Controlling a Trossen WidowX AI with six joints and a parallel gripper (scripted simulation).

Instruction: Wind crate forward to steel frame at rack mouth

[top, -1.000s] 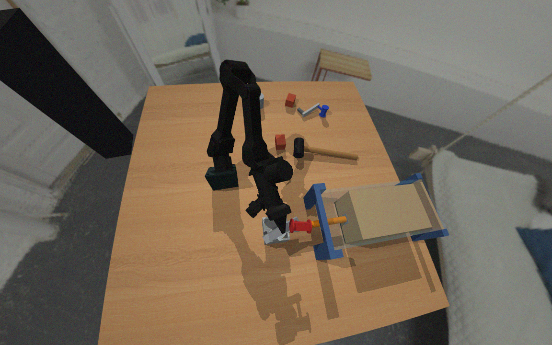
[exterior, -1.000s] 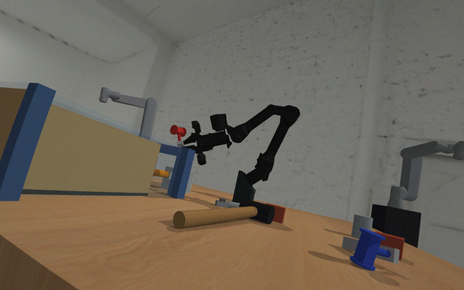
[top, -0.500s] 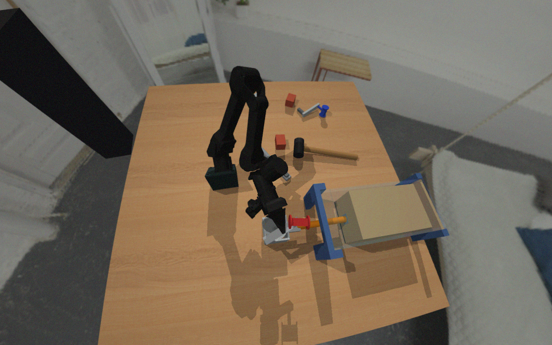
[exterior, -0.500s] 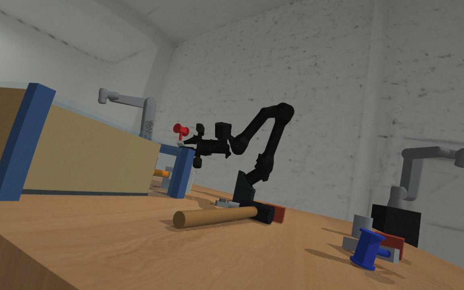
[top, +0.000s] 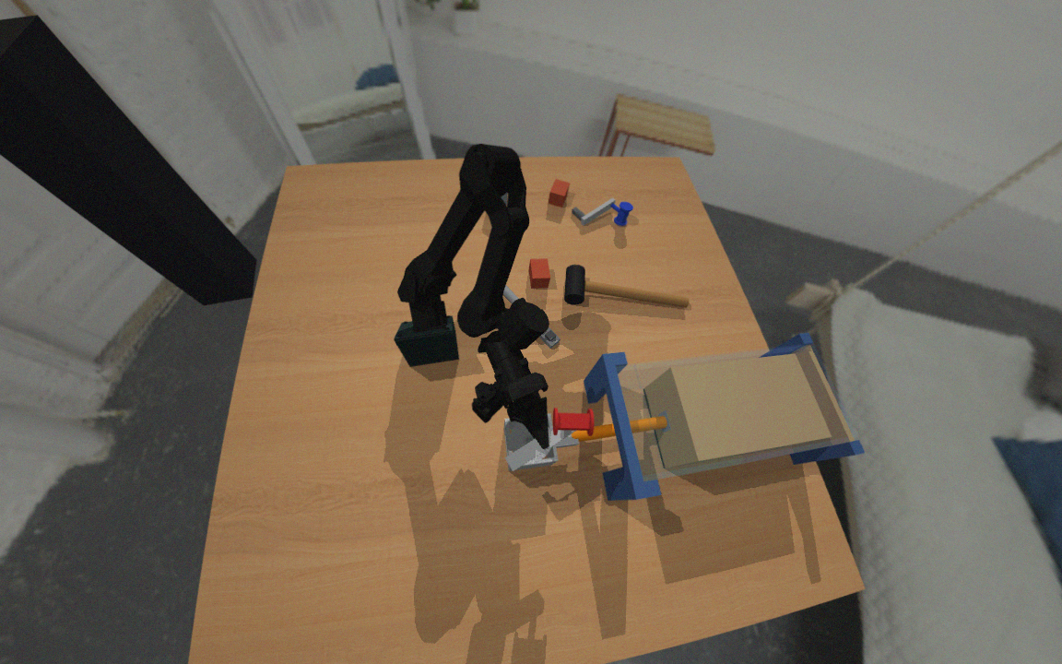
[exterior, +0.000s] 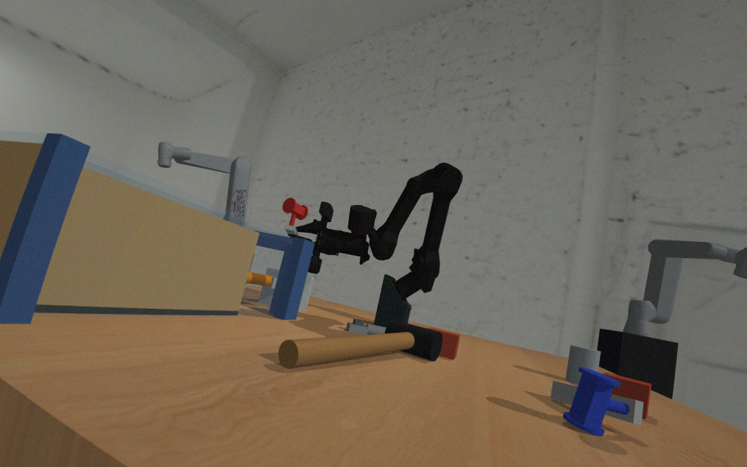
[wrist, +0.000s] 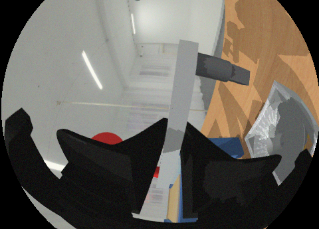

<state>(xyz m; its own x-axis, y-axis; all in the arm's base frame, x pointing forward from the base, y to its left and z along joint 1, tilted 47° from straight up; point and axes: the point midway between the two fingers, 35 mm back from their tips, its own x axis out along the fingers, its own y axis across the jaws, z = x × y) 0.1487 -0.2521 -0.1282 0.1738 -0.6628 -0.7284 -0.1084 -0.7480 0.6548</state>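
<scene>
The red knob lies 40 mm ahead of my gripper tip, 40 mm above it and 20 mm to the left of it. Round my gripper tip: winch 160 mm below, 30 mm to the left, 20 mm behind; then red-knobbed winch handle 10 mm to the left, 10 mm ahead, 10 mm above; then blue steel frame 150 mm ahead, 90 mm below, 20 mm to the left.
</scene>
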